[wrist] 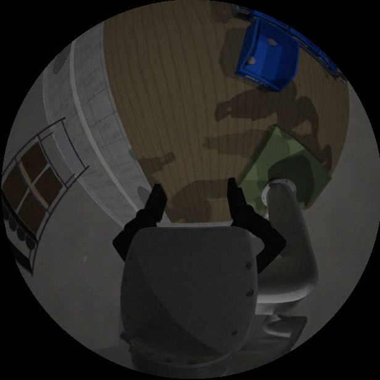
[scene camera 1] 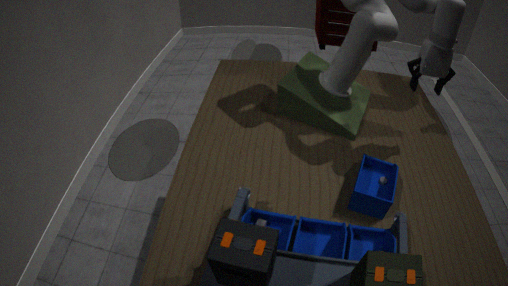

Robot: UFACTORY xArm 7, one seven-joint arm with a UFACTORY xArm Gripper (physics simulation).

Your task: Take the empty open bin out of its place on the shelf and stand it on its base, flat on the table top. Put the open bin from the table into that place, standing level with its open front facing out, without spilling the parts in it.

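Pixels of known places: gripper, fingertip midpoint: (scene camera 1: 424,91); arm's base at its link origin: (scene camera 1: 334,84).
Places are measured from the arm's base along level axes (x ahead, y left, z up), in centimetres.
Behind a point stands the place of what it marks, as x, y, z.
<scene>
An open blue bin (scene camera 1: 369,204) @[45.9, 10.5, -2.2] (wrist: 285,60) stands on the wooden table (scene camera 1: 240,165) @[36.1, -23.3, -6.6] (wrist: 160,75), in front of the shelf; a small grey part shows in it in the scene view and two in the wrist view. The grey shelf (scene camera 1: 310,272) @[67.1, -1.9, 3.7] holds blue bins side by side: a left bin (scene camera 1: 282,230) @[53.8, -8.9, -5.7] with a grey part in it, a middle bin (scene camera 1: 320,237) @[54.3, -0.1, -5.6] that looks empty, and a right bin (scene camera 1: 370,241) @[54.1, 12.1, -5.6], partly hidden, with no part visible. My gripper (scene camera 1: 426,92) @[13.0, 27.7, 11.9] (wrist: 194,188) is open and empty, high up at the table's far right, well away from the bins.
A black toolbox (scene camera 1: 245,250) @[70.2, -12.2, 15.8] and a dark green toolbox (scene camera 1: 395,262) @[68.0, 10.4, 13.2], both with orange latches, stand on the shelf top. The arm stands on a green block (scene camera 1: 310,107) @[15.4, -7.5, -0.1] (wrist: 260,162) at the far part of the table. A red drawer cabinet (scene camera 1: 327,30) stands behind.
</scene>
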